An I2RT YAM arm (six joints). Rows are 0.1 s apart.
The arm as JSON. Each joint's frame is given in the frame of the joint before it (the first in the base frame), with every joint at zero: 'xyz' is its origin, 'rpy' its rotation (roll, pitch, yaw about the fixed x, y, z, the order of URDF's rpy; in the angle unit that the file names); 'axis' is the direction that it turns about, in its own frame. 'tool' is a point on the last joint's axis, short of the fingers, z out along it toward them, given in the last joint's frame.
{
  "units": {
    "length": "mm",
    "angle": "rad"
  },
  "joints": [
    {
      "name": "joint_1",
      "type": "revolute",
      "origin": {
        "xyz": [
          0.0,
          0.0,
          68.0
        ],
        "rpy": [
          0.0,
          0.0,
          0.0
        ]
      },
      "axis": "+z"
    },
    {
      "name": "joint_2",
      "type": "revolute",
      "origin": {
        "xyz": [
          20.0,
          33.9,
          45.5
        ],
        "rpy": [
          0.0,
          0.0,
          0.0
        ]
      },
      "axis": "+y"
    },
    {
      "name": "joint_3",
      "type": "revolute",
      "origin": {
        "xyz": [
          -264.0,
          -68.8,
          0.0
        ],
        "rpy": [
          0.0,
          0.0,
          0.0
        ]
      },
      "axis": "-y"
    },
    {
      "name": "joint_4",
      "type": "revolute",
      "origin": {
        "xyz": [
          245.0,
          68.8,
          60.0
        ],
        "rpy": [
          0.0,
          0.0,
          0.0
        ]
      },
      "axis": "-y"
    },
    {
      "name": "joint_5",
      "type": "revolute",
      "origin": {
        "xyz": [
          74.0,
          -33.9,
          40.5
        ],
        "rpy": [
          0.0,
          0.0,
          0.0
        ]
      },
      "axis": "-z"
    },
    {
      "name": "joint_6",
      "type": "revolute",
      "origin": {
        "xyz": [
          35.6,
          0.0,
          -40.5
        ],
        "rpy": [
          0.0,
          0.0,
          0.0
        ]
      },
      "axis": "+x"
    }
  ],
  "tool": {
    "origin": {
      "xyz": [
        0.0,
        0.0,
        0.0
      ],
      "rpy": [
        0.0,
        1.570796,
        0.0
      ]
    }
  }
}
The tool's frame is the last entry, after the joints.
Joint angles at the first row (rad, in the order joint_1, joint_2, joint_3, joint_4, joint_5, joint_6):
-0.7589, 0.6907, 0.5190, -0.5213, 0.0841, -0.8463
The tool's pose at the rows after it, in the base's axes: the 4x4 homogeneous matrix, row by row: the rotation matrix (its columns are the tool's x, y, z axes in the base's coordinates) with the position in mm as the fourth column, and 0 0 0 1 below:
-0.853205 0.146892 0.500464 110.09; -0.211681 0.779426 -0.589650 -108.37; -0.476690 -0.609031 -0.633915 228.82; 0 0 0 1
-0.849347 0.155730 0.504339 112.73; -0.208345 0.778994 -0.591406 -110.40; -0.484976 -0.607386 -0.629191 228.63; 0 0 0 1
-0.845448 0.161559 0.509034 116.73; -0.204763 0.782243 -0.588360 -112.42; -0.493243 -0.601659 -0.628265 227.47; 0 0 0 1
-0.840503 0.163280 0.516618 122.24; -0.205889 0.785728 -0.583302 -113.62; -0.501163 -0.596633 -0.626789 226.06; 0 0 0 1
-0.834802 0.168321 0.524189 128.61; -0.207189 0.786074 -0.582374 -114.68; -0.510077 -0.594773 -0.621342 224.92; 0 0 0 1
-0.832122 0.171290 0.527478 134.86; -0.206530 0.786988 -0.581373 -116.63; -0.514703 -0.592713 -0.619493 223.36; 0 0 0 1
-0.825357 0.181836 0.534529 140.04; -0.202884 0.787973 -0.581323 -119.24; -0.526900 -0.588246 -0.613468 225.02; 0 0 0 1
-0.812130 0.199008 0.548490 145.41; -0.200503 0.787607 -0.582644 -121.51; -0.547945 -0.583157 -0.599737 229.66; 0 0 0 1
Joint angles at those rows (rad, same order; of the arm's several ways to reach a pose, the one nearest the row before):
-0.7582, 0.7006, 0.5190, -0.5080, 0.0841, -0.8375
-0.7559, 0.7162, 0.5194, -0.4866, 0.0845, -0.8284
-0.7479, 0.7391, 0.5194, -0.4626, 0.0853, -0.8150
-0.7296, 0.7651, 0.5194, -0.4350, 0.0906, -0.7990
-0.7071, 0.7929, 0.5198, -0.4015, 0.1024, -0.7803
-0.6906, 0.8257, 0.5221, -0.3695, 0.1124, -0.7666
-0.6834, 0.8532, 0.5343, -0.3466, 0.1135, -0.7517
-0.6750, 0.8753, 0.5537, -0.3264, 0.1123, -0.7319

